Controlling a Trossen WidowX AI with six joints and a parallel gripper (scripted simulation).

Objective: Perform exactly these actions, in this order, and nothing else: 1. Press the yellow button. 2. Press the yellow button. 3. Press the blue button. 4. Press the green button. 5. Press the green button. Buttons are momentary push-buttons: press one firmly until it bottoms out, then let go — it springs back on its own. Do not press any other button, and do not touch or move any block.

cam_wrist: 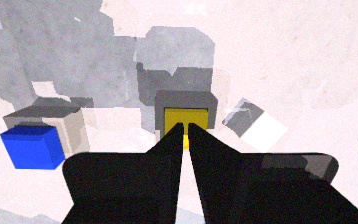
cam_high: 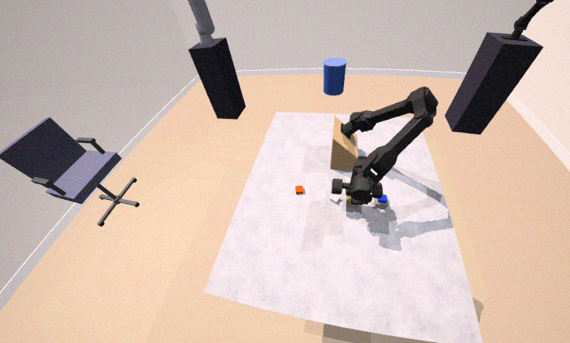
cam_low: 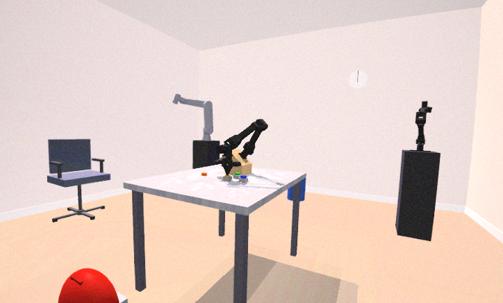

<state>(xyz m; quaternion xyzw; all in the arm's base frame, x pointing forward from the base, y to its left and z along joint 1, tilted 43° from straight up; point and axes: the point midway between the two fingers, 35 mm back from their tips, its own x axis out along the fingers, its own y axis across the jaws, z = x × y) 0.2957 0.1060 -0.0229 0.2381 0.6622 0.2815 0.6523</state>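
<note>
Right now the yellow button is 1 cm below my gripper tip. Round my gripper tip: blue button: 3 cm behind, 12 cm to the left; white block: 1 cm behind, 7 cm to the right, 2 cm below.
</note>
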